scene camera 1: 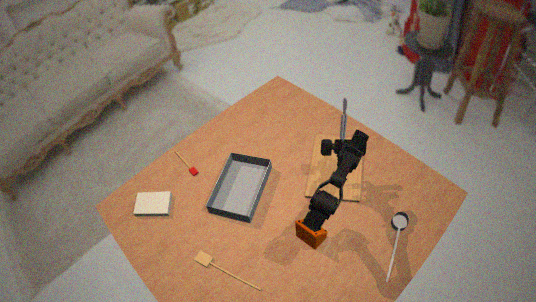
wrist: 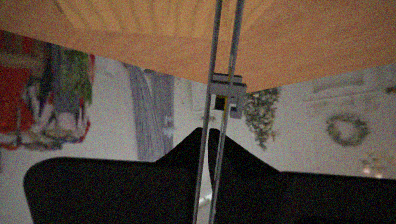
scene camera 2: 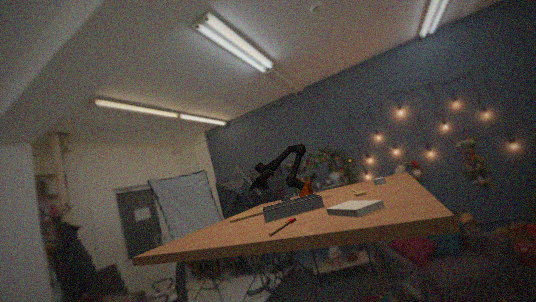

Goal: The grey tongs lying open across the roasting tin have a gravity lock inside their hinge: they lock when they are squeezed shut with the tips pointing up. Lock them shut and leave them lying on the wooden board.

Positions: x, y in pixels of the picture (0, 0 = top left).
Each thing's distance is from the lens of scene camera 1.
white block (scene camera 1: 154, 204): 158 cm
grey roasting tin (scene camera 1: 236, 194): 153 cm
